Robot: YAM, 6 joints.
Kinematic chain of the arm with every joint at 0, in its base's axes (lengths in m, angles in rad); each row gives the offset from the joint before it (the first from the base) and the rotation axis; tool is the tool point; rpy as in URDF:
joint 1: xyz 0 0 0.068 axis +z
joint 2: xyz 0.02 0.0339 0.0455 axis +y
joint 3: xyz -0.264 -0.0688 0 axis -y
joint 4: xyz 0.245 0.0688 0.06 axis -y
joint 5: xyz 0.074 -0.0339 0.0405 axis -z
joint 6: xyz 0.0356 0 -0.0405 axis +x
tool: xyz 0 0 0 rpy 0 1.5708 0
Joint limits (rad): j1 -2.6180..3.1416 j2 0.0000..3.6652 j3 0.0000..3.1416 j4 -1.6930..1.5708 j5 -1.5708..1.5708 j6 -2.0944..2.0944
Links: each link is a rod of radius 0.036 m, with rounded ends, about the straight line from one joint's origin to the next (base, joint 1, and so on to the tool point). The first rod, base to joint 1, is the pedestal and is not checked.
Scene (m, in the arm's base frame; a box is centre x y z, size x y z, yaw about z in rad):
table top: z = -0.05
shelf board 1: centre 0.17 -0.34 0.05 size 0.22 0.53 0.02 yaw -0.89
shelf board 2: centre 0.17 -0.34 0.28 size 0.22 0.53 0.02 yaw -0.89
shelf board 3: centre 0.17 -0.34 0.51 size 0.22 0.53 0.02 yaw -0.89
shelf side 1: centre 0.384 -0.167 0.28 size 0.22 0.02 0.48 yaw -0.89
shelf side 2: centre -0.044 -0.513 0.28 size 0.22 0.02 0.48 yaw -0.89
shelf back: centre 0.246 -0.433 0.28 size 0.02 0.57 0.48 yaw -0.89
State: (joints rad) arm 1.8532 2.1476 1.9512 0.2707 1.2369 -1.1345
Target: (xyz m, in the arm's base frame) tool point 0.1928 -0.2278 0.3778
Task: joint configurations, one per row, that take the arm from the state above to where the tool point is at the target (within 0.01 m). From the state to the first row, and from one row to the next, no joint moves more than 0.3 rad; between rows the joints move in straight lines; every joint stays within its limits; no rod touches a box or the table.
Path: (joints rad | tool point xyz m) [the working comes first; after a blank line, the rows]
Joints at the target: -0.7497 1.3696 1.1978 0.0232 1.4494 -1.1345
Straight joint move there: touches shelf side 1.

1: 1.5865 1.9834 1.8270 0.2244 1.2740 -1.1345 | 0.0268 0.4619 0.3822
2: 1.3197 1.8192 1.7028 0.1781 1.3111 -1.1345 | 0.1372 0.3965 0.4057
3: 1.0530 1.6550 1.5786 0.1318 1.3482 -1.1345 | 0.2147 0.3067 0.4222
4: 0.7863 1.4908 1.4544 0.0855 1.3853 -1.1345 | 0.2554 0.2063 0.4317
5: 0.5196 1.3265 1.3302 0.0392 1.4224 -1.1345 | 0.2606 0.1085 0.4340
6: 0.2528 1.1623 1.2060 -0.0071 1.4595 -1.1345 | 0.2366 0.0246 0.4293
7: -0.0139 0.9981 1.0818 -0.0534 1.4966 -1.1345 | 0.1922 -0.0382 0.4180
8: -0.2806 0.8339 0.9576 -0.0997 1.5337 -1.1345 | 0.1378 -0.0767 0.4006
9: -0.5473 0.6697 0.8334 -0.1460 1.5708 -1.1345 | 0.0831 -0.0923 0.3778
10: -0.6148 0.9030 0.9548 -0.0896 1.5303 -1.1345 | 0.1212 -0.1291 0.3905
11: -0.6823 1.1363 1.0763 -0.0332 1.4899 -1.1345 | 0.1589 -0.1748 0.3910
12: -0.7497 1.3696 1.1978 0.0232 1.4494 -1.1345 | 0.1928 -0.2278 0.3778

